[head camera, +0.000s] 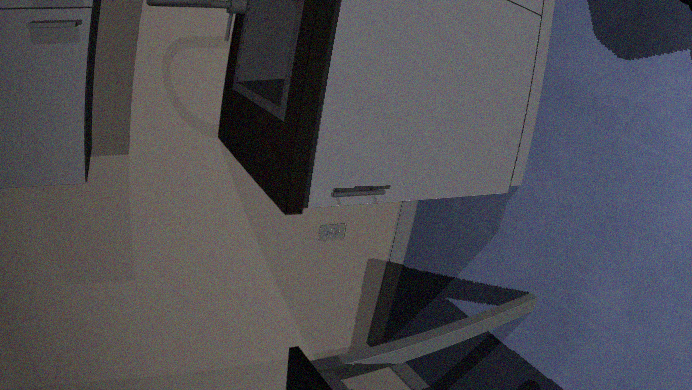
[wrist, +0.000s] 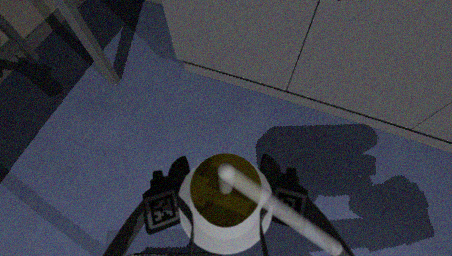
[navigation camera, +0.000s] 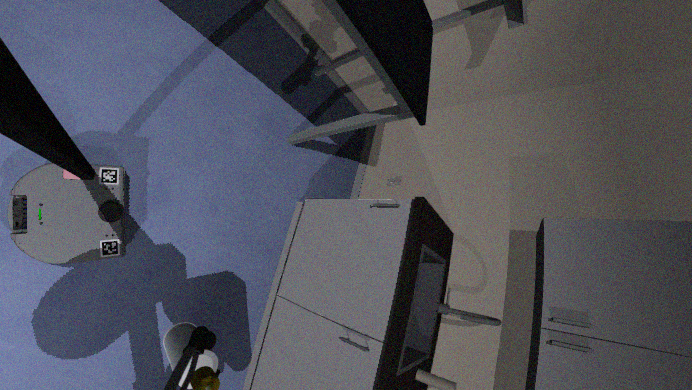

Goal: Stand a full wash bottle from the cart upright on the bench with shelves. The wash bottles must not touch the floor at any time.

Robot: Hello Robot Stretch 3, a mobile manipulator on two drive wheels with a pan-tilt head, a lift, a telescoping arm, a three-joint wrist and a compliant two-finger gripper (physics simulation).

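Places are measured from the robot's base along level axes (x ahead, y left, z up), in millimetres.
Pixels of known places: gripper, between the fingertips: (navigation camera: pixel 208 350); robot's base, origin of its link: (navigation camera: pixel 110 210).
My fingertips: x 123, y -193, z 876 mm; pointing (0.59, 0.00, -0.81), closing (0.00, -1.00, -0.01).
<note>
For each thing: its top centre in the pictures, then the offset to it from my fingertips. "pt": a spot on its surface instead.
- white wash bottle, a spot on its surface: (navigation camera: pixel 207 359) pt dx -16, dy +18, dz +47 mm
- grey leg, a spot on its surface: (head camera: pixel 450 330) pt dx +812, dy +613, dz -429 mm
- sink cabinet, a spot on its surface: (head camera: pixel 425 100) pt dx +744, dy +0, dz -296 mm
A white wash bottle (wrist: pixel 220 240) (navigation camera: pixel 207 359) with a yellow cap and a pale spout stands about upright between the fingers of my gripper (wrist: pixel 224 173) (navigation camera: pixel 202 340), which is shut on it. It hangs above the blue floor; its underside is hidden in the wrist view. The bench with shelves shows in part: its dark top (head camera: pixel 299 367) (navigation camera: pixel 395 50) and a grey leg (head camera: pixel 450 330) (navigation camera: pixel 345 127) (wrist: pixel 90 45). The bottle is apart from the bench, across a stretch of floor. The cart does not show in these views.
A sink cabinet (head camera: pixel 425 100) (navigation camera: pixel 345 245) (wrist: pixel 325 50) with a dark counter stands beside the bench, near the bottle. A pale cylinder (navigation camera: pixel 435 379) is on its counter. Wall cabinets (head camera: pixel 45 110) (navigation camera: pixel 615 275) hang above. My round base (navigation camera: pixel 60 220) is on the floor.
</note>
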